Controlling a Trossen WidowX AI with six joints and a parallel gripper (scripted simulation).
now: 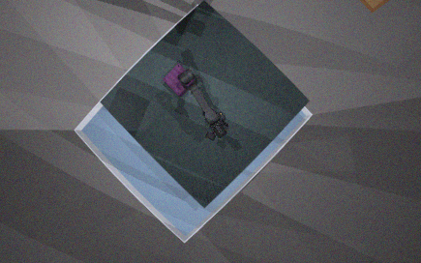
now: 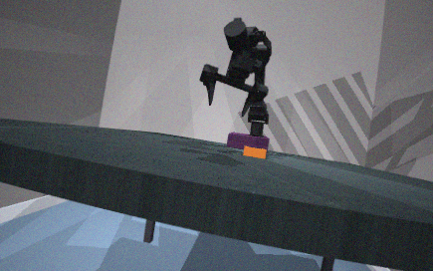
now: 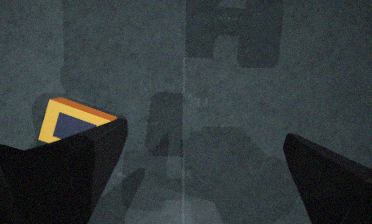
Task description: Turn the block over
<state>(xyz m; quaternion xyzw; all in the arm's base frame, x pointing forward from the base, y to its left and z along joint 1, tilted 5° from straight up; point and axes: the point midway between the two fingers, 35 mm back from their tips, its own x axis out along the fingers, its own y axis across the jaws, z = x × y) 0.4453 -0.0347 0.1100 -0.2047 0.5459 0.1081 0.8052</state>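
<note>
The orange block is 70 mm behind my gripper tip, 80 mm to the left of it and 90 mm below it.
</note>
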